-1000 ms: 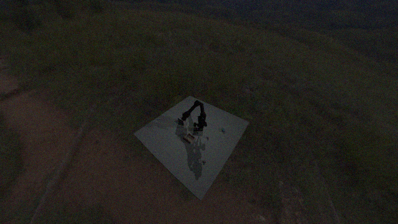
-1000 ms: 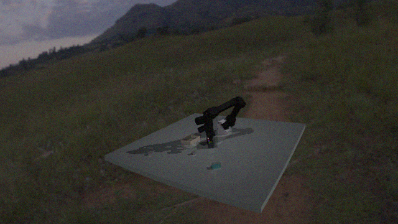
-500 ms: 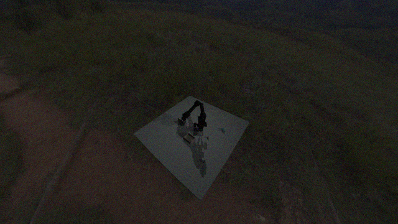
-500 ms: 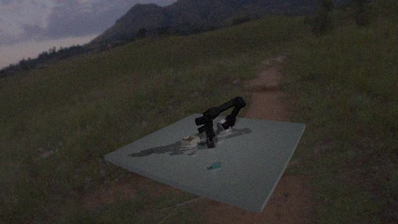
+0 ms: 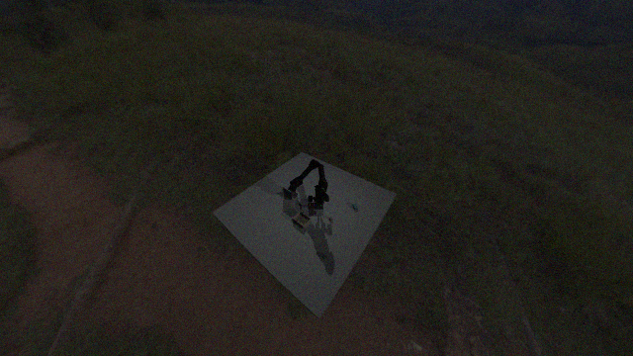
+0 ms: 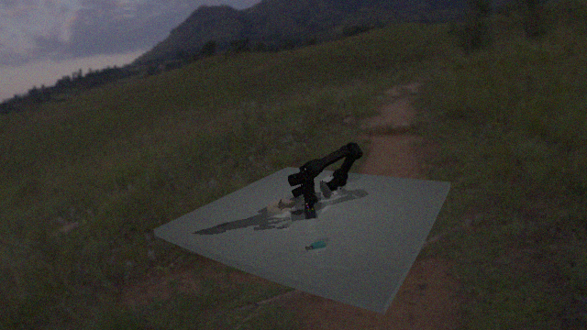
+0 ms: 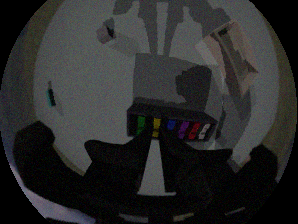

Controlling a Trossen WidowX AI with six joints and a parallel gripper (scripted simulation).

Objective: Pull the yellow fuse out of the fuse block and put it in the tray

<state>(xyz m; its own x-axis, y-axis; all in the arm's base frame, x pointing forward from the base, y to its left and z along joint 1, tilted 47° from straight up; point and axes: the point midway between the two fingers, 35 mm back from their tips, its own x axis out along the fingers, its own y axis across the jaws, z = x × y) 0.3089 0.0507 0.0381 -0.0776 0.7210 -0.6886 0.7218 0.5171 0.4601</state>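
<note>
My gripper tip is 10 mm past the square tray, 210 mm to the left of it and 30 mm above it. The rest, counted from my gripper tip: yellow fuse 10 mm below.
</note>
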